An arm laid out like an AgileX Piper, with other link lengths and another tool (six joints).
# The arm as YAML. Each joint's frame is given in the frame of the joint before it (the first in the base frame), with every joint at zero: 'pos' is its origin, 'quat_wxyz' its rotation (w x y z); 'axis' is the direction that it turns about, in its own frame. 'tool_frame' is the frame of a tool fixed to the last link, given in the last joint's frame.
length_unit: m
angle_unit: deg
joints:
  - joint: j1
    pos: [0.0, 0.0, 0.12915]
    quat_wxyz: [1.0, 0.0, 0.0, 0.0]
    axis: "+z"
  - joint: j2
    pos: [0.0, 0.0, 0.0]
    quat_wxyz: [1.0, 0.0, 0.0, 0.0]
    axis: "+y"
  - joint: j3
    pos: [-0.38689, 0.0, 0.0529]
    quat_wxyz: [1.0, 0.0, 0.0, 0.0]
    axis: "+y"
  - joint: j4
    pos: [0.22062, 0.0, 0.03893]
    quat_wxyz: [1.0, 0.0, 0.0, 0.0]
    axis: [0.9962, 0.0, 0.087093]
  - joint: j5
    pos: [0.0, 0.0, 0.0]
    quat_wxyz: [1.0, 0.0, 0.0, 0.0]
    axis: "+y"
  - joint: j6
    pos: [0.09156, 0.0, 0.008]
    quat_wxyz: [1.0, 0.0, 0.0, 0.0]
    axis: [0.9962, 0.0, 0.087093]
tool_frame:
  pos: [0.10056, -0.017, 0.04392]
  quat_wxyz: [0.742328, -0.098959, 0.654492, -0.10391]
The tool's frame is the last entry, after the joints.
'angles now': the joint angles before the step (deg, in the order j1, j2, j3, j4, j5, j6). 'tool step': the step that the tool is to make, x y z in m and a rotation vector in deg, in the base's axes. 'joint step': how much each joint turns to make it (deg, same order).
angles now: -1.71, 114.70, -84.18, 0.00, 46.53, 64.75
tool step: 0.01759, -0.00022, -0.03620, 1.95, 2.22, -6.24
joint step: 0.00, 5.95, -3.40, 0.00, -0.27, 6.52
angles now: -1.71, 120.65, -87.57, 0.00, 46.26, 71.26
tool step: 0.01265, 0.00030, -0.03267, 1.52, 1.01, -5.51
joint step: 0.00, 4.72, -1.94, 0.00, -1.72, 5.71
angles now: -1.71, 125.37, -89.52, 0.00, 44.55, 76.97
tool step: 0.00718, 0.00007, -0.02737, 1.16, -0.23, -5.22
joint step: 0.00, 3.25, -0.05, -0.30, -3.39, 5.57
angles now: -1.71, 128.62, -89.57, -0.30, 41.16, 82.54
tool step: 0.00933, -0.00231, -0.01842, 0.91, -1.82, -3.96
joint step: -0.30, 2.27, 0.00, -0.12, -4.04, 3.90
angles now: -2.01, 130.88, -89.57, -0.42, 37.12, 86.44
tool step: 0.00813, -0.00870, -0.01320, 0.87, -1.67, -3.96
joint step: -1.00, 1.86, -0.59, -0.01, -2.89, 3.13
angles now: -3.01, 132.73, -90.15, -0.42, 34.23, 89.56
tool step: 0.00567, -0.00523, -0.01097, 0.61, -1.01, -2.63
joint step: -0.58, 1.52, -0.53, -0.07, -1.96, 2.22
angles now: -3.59, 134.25, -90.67, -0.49, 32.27, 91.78
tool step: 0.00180, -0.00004, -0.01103, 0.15, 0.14, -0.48
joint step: 0.00, 1.27, -0.06, -0.06, -1.06, 0.56
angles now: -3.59, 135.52, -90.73, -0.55, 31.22, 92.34
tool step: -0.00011, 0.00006, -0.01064, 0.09, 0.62, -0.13
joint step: 0.00, 1.16, 0.00, 0.01, -0.54, 0.14
